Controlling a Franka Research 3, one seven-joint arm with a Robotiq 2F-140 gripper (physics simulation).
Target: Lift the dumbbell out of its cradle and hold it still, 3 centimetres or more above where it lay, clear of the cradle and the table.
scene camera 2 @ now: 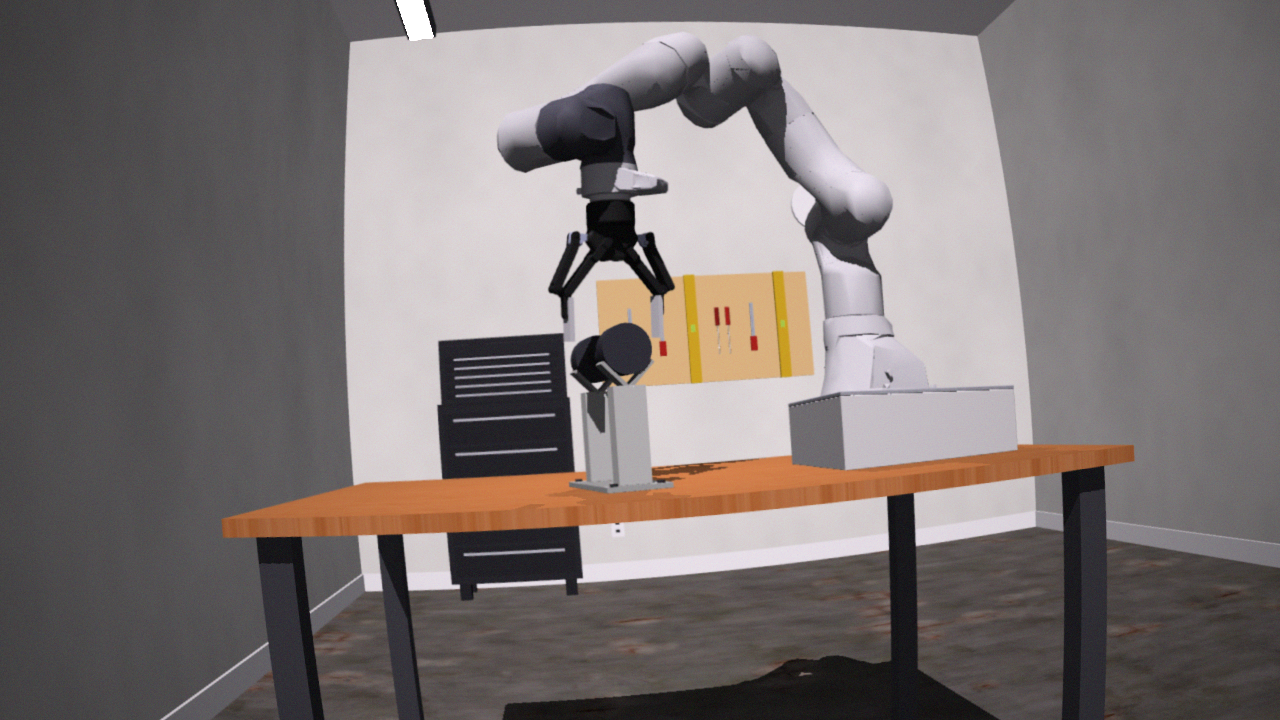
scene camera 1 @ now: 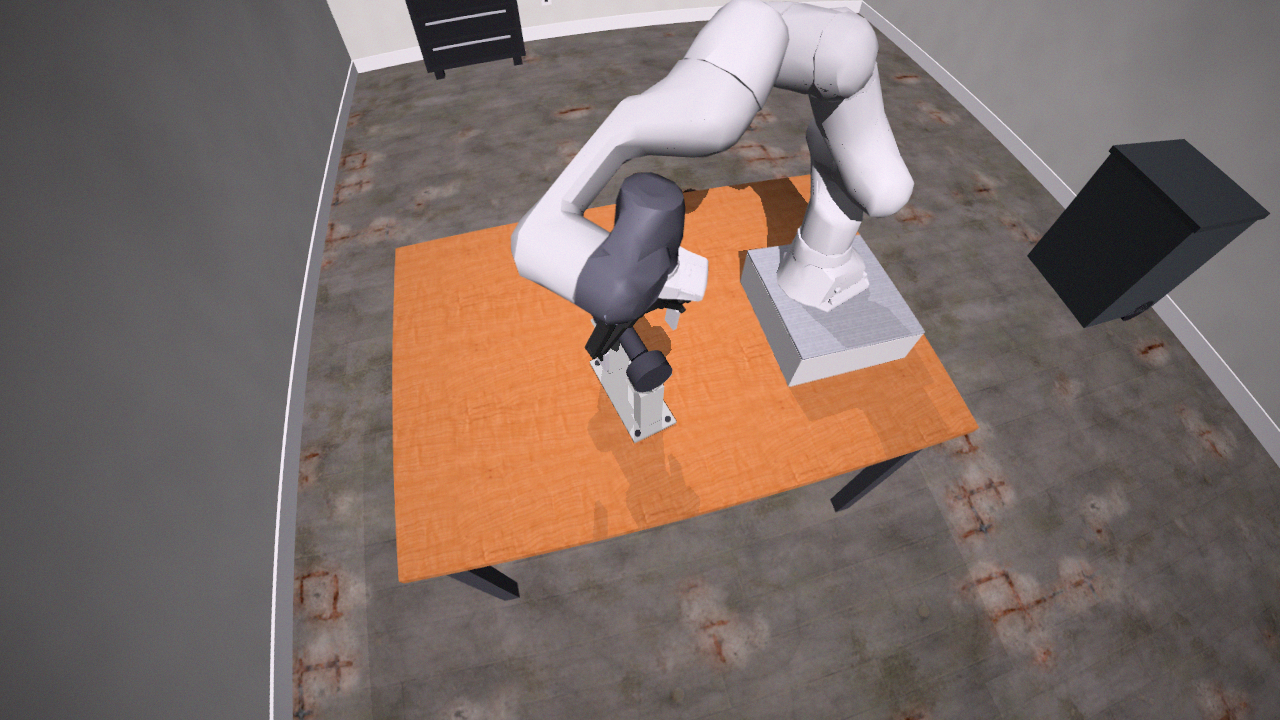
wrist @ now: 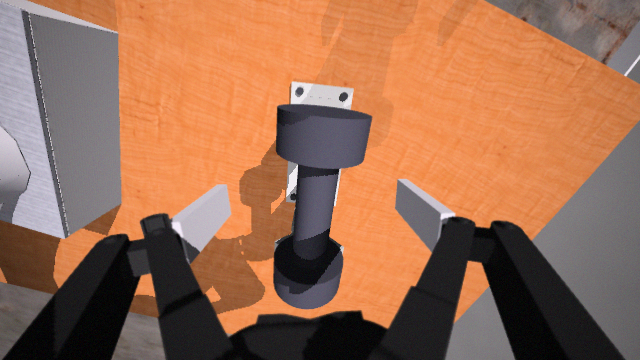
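Note:
The dark grey dumbbell (scene camera 1: 648,369) (scene camera 2: 624,348) (wrist: 316,205) lies level in the V-shaped rests of the light grey cradle (scene camera 1: 648,409) (scene camera 2: 631,438) (wrist: 322,92), which stands on the table. My gripper (scene camera 1: 637,332) (scene camera 2: 614,332) (wrist: 313,196) is open and empty, pointing down over the dumbbell. In the wrist view, the bar runs between the two finger pads, roughly midway, with a wide gap on each side. In the second scene view, the fingertips are near the height of the dumbbell's top. The arm hides part of the dumbbell's rear end in the first scene view.
The orange wooden table (scene camera 1: 483,402) (scene camera 2: 716,483) (wrist: 190,75) bears the cradle. The arm's silver base block (scene camera 1: 841,344) (scene camera 2: 930,428) (wrist: 82,125) stands to the right of the cradle in both scene views. A black drawer cabinet (scene camera 2: 503,434) stands behind the table.

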